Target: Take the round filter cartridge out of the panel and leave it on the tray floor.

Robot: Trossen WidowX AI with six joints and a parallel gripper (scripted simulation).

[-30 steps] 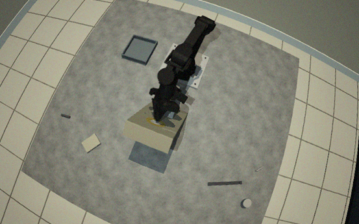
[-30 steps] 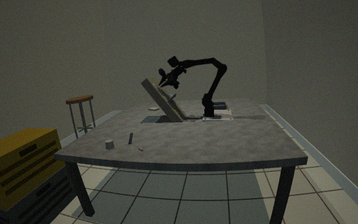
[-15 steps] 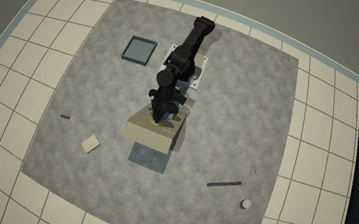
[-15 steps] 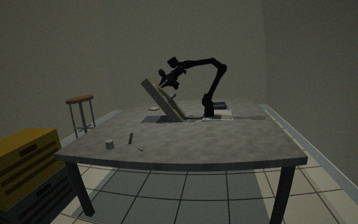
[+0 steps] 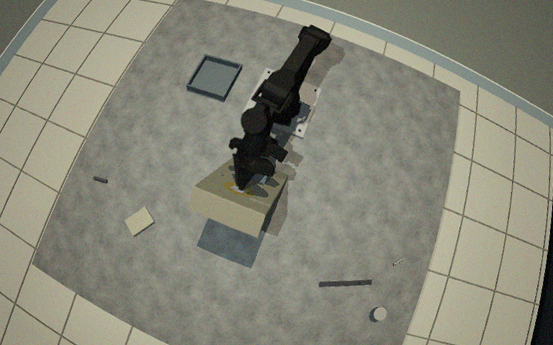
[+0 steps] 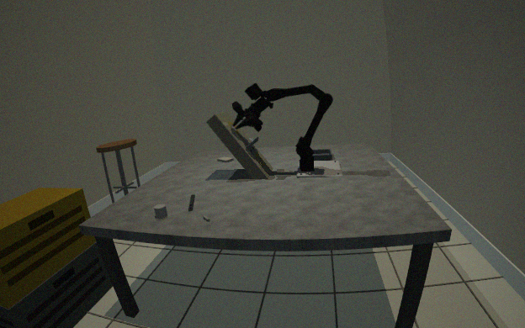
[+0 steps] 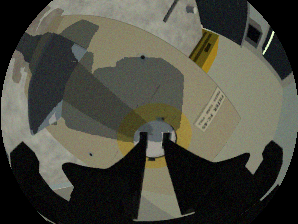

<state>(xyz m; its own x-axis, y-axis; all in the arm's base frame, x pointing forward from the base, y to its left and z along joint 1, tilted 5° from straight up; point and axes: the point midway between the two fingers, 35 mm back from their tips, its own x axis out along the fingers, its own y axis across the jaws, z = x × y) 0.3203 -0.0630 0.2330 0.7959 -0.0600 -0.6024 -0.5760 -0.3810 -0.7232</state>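
The round filter cartridge lies 20 mm ahead of my gripper tip and 10 mm below it. The rest, counted from my gripper tip: flat blue-grey tray: 440 mm behind, 230 mm below, 220 mm to the right; then tan service panel: 80 mm below, 30 mm behind; then beige tile: 320 mm to the right, 230 mm below, 120 mm ahead.
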